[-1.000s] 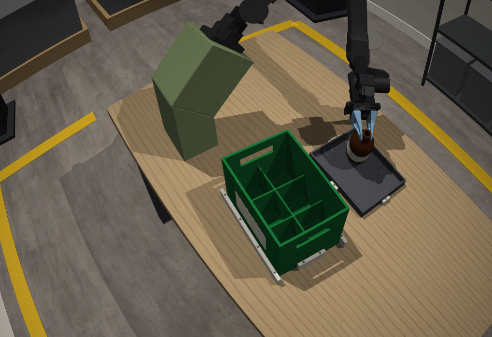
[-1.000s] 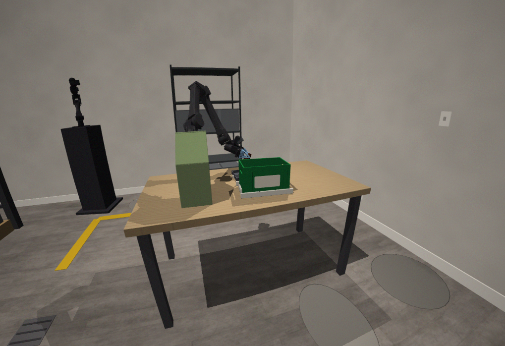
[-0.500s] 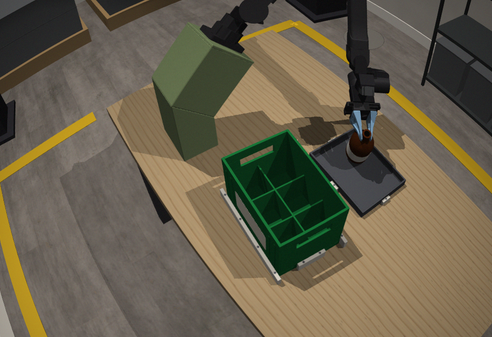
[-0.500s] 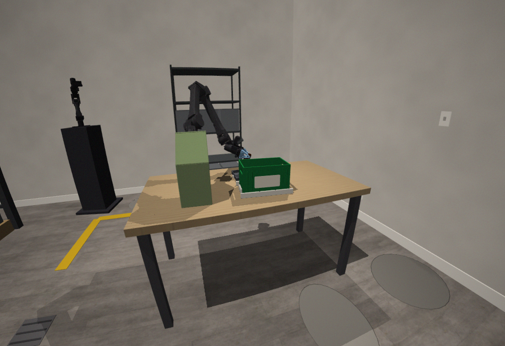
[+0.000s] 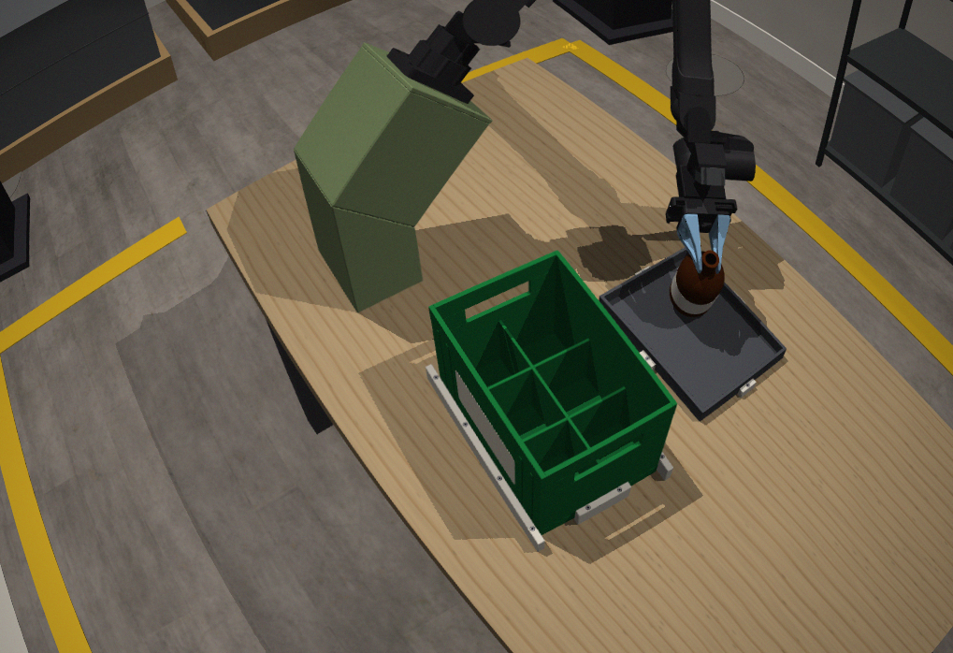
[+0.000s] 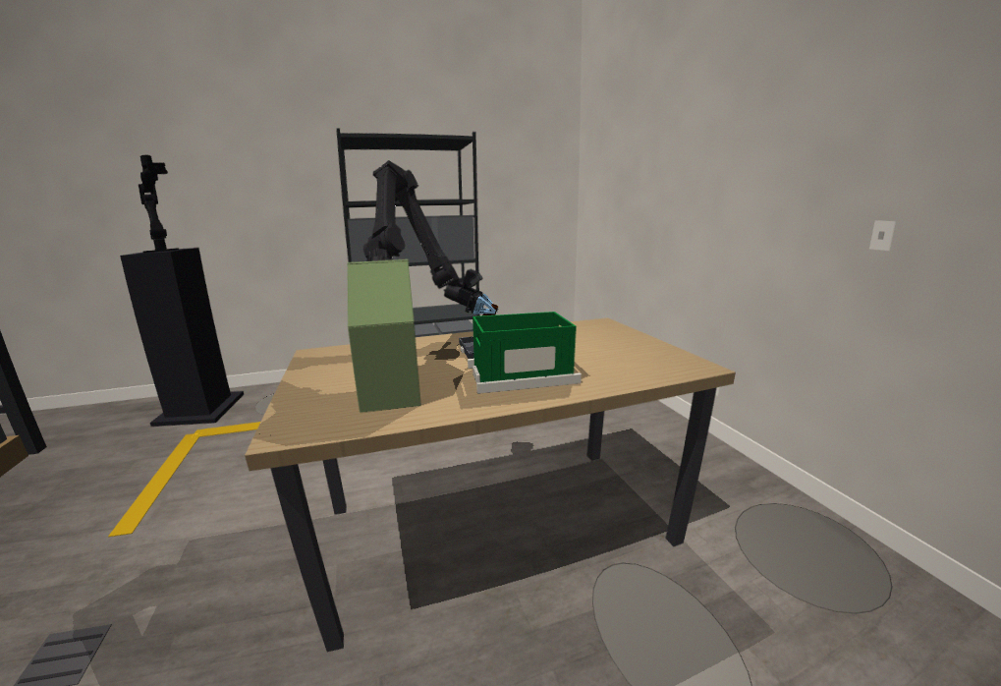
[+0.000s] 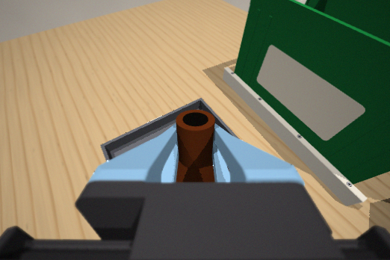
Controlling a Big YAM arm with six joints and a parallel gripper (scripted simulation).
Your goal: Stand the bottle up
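Right now the brown bottle is 5 cm below my hand, 2 cm behind it and 1 cm to the left of it. The rest, counted from my hand: dark grey tray 13 cm below; then green crate 28 cm to the right, 6 cm below, 4 cm ahead.
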